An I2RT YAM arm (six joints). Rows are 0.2 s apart.
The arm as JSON. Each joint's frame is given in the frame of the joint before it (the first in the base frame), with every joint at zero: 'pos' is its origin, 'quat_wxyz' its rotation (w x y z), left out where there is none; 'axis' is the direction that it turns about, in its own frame. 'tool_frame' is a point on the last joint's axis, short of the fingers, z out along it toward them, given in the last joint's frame.
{
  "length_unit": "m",
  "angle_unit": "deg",
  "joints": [
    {
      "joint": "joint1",
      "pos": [
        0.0,
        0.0,
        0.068
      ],
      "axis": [
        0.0,
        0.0,
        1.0
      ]
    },
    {
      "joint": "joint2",
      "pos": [
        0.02,
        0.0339,
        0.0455
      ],
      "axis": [
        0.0,
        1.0,
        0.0
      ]
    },
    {
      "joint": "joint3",
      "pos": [
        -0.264,
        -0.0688,
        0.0
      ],
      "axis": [
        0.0,
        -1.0,
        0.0
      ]
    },
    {
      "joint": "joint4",
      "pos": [
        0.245,
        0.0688,
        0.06
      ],
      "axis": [
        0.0,
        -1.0,
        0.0
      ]
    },
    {
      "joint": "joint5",
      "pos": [
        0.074,
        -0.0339,
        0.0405
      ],
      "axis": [
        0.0,
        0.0,
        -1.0
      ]
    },
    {
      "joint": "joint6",
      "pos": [
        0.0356,
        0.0,
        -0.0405
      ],
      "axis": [
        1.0,
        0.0,
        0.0
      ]
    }
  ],
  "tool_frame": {
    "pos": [
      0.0,
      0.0,
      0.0
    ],
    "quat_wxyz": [
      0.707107,
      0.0,
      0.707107,
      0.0
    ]
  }
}
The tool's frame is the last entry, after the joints.
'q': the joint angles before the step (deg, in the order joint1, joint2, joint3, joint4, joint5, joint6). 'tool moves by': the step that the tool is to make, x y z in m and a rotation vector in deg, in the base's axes. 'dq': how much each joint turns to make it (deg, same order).
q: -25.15, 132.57, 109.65, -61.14, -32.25, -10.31
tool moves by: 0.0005, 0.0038, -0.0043, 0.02, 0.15, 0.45
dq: 0.46, 0.00, -0.99, 0.84, 0.05, 0.01
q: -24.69, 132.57, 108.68, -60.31, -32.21, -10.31
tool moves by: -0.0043, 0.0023, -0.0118, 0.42, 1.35, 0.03
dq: 0.05, 0.00, -2.66, 1.27, 0.18, 0.00
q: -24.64, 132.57, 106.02, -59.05, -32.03, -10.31
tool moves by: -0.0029, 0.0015, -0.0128, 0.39, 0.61, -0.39
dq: 0.01, 0.19, -2.65, 2.39, -0.07, 0.49
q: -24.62, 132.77, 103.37, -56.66, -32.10, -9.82
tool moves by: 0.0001, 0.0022, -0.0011, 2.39, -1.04, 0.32
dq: 0.09, 0.00, -0.48, 0.39, -2.62, -0.07
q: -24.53, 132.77, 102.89, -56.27, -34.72, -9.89
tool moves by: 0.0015, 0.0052, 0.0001, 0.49, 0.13, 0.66
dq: 0.66, 0.01, 0.01, -0.31, -0.39, 0.03
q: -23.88, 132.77, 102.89, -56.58, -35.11, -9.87
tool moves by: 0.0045, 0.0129, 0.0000, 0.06, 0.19, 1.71
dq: 1.75, 0.01, 0.02, -0.19, 0.02, 0.04
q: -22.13, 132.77, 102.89, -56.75, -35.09, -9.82
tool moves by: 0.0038, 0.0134, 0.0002, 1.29, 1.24, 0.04
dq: 1.73, 0.00, 0.01, -0.40, -0.66, 2.13
